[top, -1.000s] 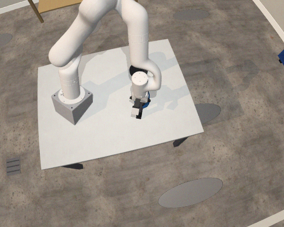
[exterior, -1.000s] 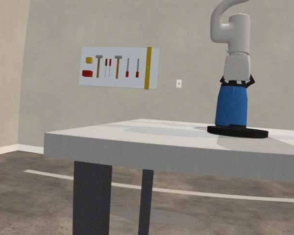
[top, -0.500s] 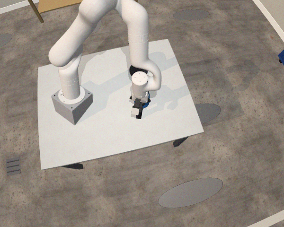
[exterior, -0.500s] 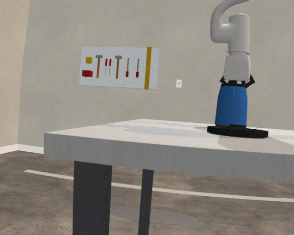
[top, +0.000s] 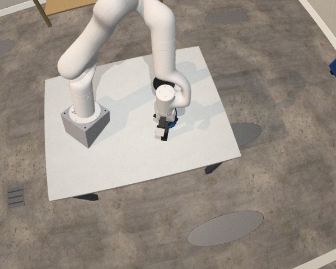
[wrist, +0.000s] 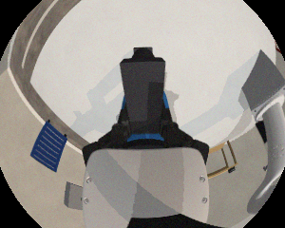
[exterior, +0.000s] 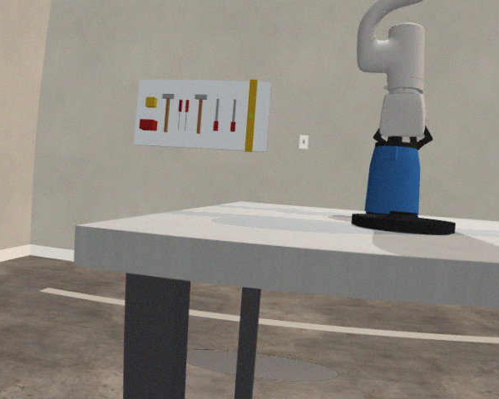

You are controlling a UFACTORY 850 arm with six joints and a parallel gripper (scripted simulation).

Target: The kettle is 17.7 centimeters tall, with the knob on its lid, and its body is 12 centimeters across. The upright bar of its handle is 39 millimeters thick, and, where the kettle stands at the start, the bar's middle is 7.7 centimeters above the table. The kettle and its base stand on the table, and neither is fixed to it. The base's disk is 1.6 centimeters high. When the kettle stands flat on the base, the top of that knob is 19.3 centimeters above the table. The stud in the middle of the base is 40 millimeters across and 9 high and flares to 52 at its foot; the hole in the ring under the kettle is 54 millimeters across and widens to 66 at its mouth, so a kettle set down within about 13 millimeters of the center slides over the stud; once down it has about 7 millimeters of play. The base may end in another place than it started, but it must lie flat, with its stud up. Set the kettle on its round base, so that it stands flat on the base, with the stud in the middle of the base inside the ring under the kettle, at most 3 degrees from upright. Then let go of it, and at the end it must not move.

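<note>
The blue kettle is 50 mm below my hand, 30 mm to the left of it and 20 mm ahead of it. The rest, counted from my hand: black round base 330 mm to the left, 120 mm below, 100 mm ahead.
</note>
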